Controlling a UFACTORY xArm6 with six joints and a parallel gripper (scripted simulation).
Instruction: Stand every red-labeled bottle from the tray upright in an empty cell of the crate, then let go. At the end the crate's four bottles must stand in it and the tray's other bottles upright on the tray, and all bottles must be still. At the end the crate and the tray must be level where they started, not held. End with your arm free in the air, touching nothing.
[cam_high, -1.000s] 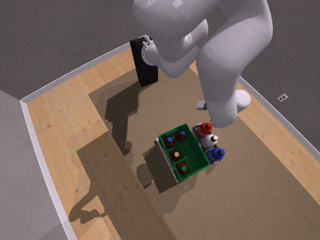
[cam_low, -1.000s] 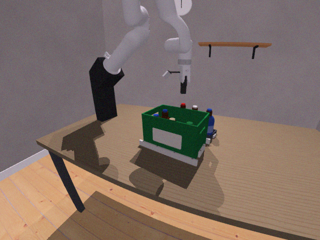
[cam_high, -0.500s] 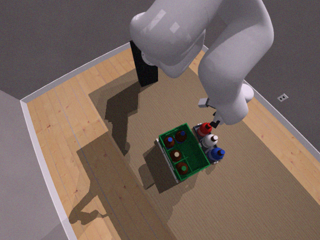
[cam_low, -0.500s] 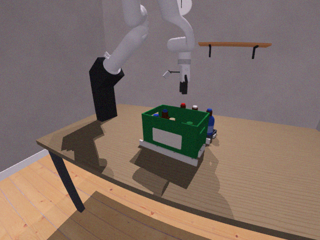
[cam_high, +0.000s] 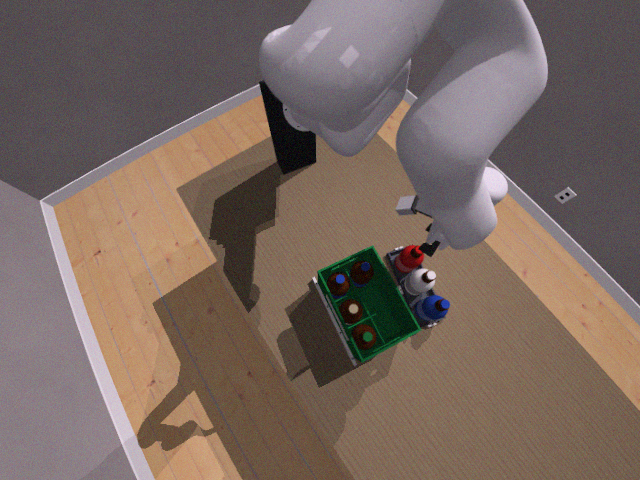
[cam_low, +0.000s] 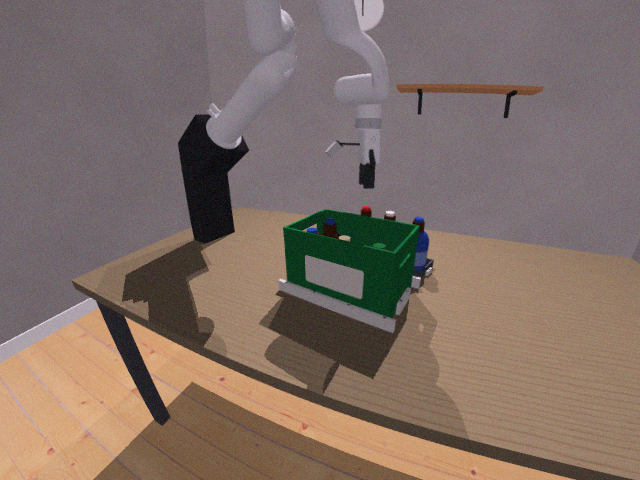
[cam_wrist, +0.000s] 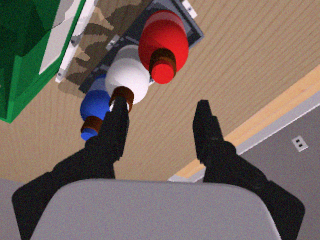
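The red-labeled bottle is 160 mm below my hand. Also, from my hand: white-labeled bottle: 160 mm below, 60 mm to the right, 60 mm ahead; then grey tray: 230 mm below, 60 mm to the right, 60 mm ahead; then blue-labeled bottle: 160 mm below, 130 mm ahead, 120 mm to the right.
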